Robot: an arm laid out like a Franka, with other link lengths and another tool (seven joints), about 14 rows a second.
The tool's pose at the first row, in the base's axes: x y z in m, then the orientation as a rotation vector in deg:
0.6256 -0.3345 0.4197 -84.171 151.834 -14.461
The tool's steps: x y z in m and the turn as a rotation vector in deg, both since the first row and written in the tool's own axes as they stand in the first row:
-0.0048 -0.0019 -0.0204 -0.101 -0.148 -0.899
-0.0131 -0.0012 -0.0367 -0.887 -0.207 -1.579
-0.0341 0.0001 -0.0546 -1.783 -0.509 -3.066
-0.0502 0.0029 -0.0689 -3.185 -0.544 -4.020
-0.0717 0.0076 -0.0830 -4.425 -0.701 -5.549
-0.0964 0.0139 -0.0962 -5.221 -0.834 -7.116
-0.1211 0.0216 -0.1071 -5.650 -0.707 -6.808
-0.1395 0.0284 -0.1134 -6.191 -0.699 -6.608
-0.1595 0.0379 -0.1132 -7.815 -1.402 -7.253
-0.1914 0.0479 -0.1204 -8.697 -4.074 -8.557
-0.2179 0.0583 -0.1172 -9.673 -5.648 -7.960
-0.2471 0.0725 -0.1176 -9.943 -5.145 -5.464
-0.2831 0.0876 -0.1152 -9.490 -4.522 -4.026
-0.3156 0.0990 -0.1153 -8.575 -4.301 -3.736
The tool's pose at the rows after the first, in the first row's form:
0.6263 -0.3295 0.4401 -85.383 151.166 -14.287
0.6274 -0.3205 0.4560 -86.521 151.055 -13.280
0.6344 -0.3003 0.4735 -88.711 150.232 -11.997
0.6382 -0.2838 0.4871 -90.398 150.208 -10.214
0.6433 -0.2618 0.5002 -92.769 149.558 -8.577
0.6489 -0.2363 0.5122 -95.058 148.649 -7.538
0.6537 -0.2103 0.5216 -94.811 149.177 -7.044
0.6567 -0.1905 0.5266 -94.701 149.579 -6.315
0.6595 -0.1686 0.5247 -95.793 149.246 -3.648
0.6668 -0.1357 0.5301 -96.854 146.473 -0.545
0.6727 -0.1081 0.5252 -95.772 146.045 1.961
0.6763 -0.0759 0.5231 -92.708 148.424 2.134
0.6832 -0.0377 0.5181 -90.874 149.796 1.176
0.6909 -0.0042 0.5162 -90.324 149.809 -0.189

